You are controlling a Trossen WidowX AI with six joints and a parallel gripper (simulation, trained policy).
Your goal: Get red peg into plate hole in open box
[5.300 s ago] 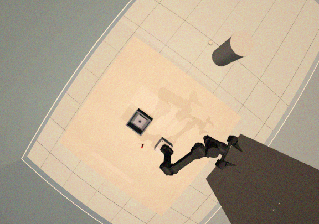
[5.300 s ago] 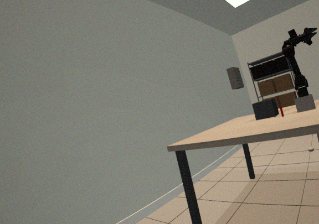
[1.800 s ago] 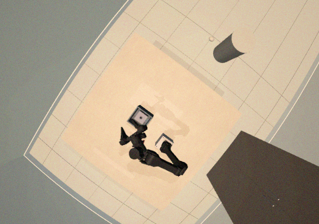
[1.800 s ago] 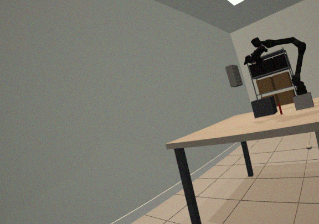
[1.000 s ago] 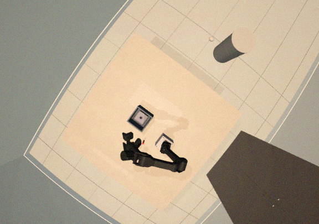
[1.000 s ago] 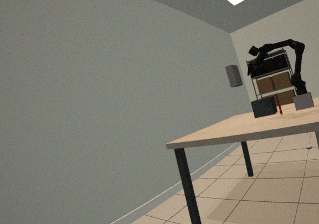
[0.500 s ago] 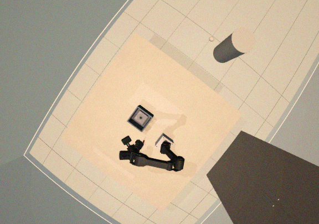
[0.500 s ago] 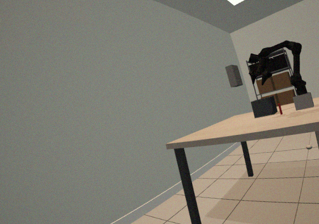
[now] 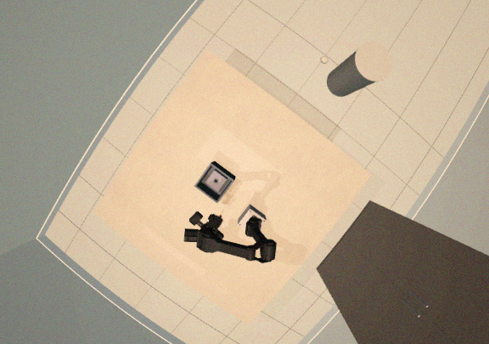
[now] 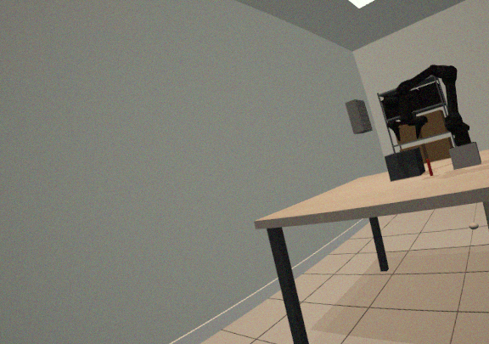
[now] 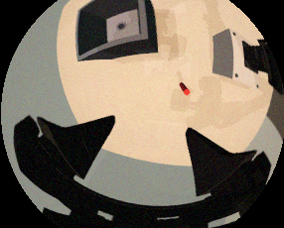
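Now: gripper tip 6 cm past the red peg, 1 cm to the left of it and 15 cm above it.
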